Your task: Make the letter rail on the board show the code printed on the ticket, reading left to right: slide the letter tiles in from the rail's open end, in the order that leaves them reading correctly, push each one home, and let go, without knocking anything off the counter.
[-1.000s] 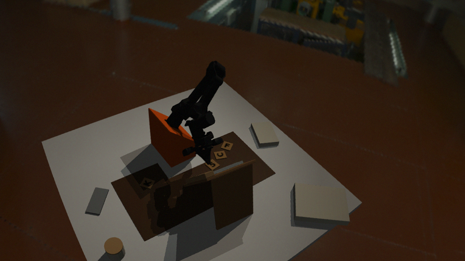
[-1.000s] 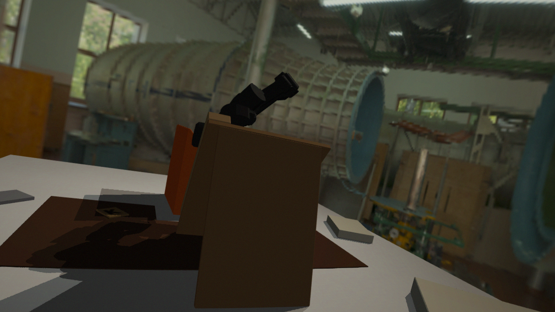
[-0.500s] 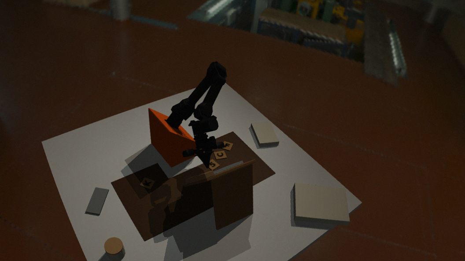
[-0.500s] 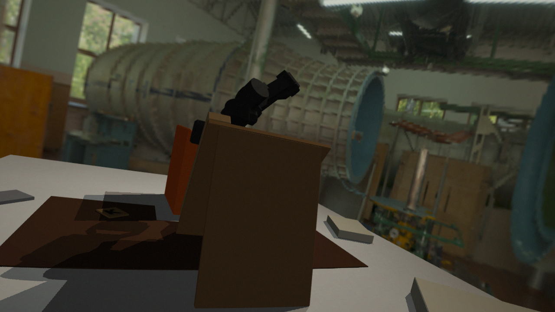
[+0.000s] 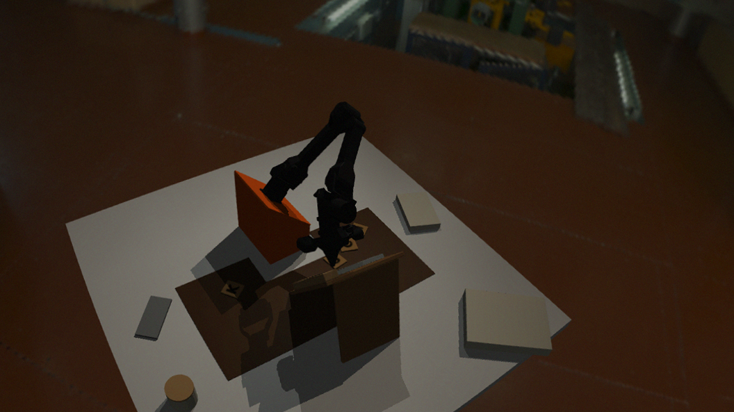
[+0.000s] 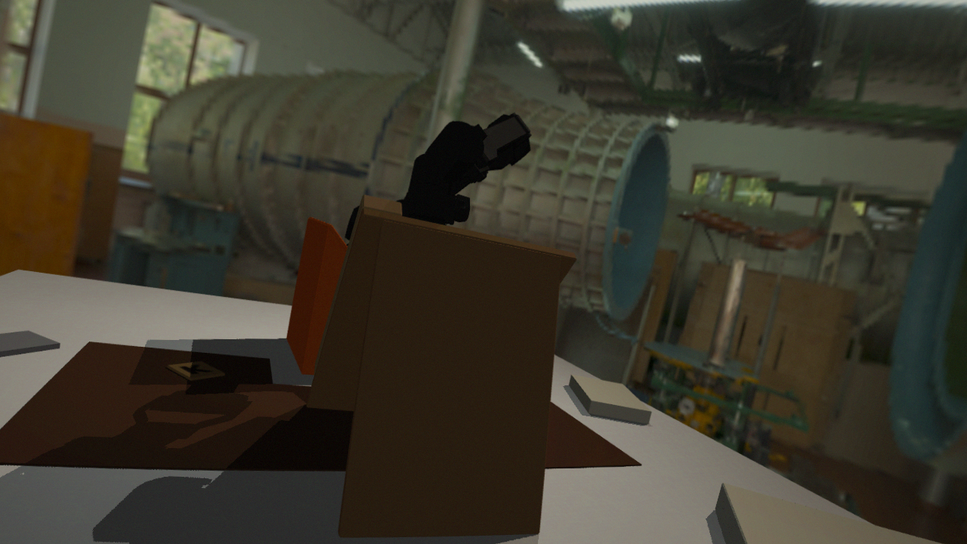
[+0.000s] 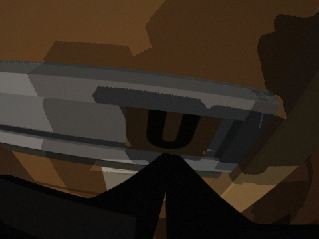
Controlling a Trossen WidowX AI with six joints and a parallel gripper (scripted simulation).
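The c tile is 220 mm to the left of my gripper tip, 180 mm below it and 150 mm behind it. Round my gripper tip: white ticket (90 mm below, 30 mm behind, 20 mm to the left); k tile (240 mm behind, 200 mm to the right, 180 mm below); dark brown mat (180 mm below, 150 mm behind, 10 mm to the left).
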